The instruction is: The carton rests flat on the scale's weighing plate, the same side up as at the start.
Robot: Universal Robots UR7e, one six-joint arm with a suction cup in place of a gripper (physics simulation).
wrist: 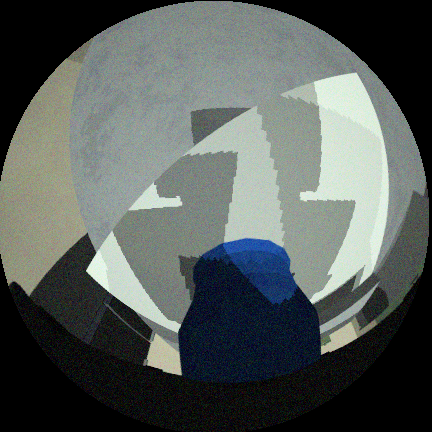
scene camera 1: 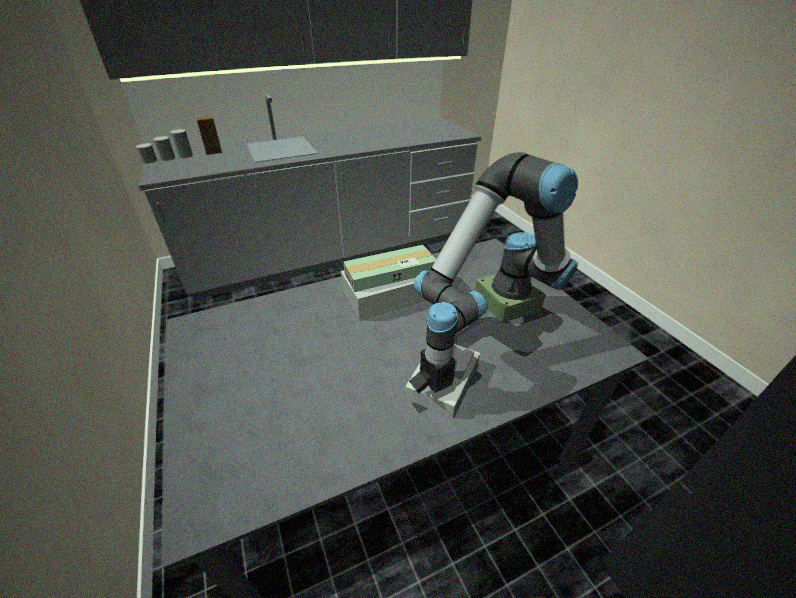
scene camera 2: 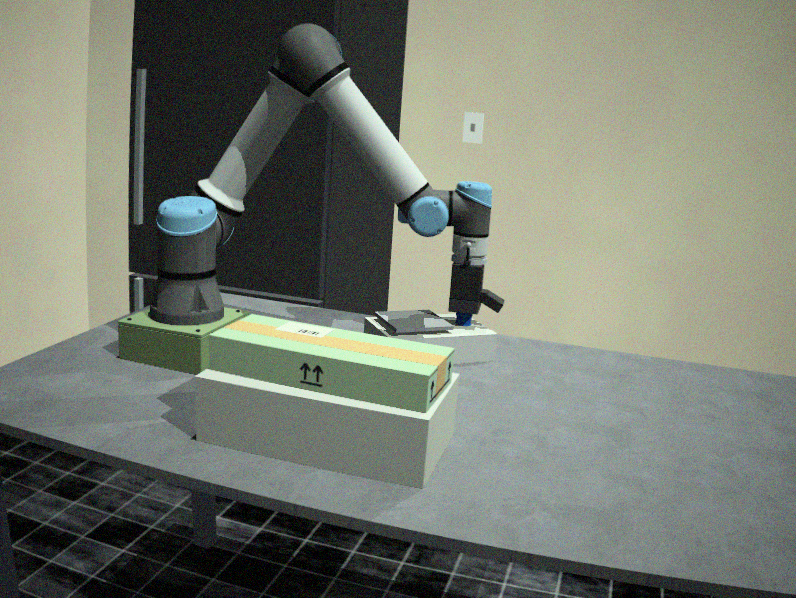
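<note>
The green carton lies flat on a white block, its tape strip and label on top and its arrows pointing up. The low white scale stands apart from it. Its pale weighing plate lies under my gripper, away from the carton. My gripper, a blue suction cup, is down on this plate with suction on. The cup looks pressed in against it. The contact edge is partly hidden in the wrist view. No carton is at the cup.
The white block stands near the green arm base. A dark slanted panel sits at one side of the scale, close to the cup. A kitchen counter runs behind the table.
</note>
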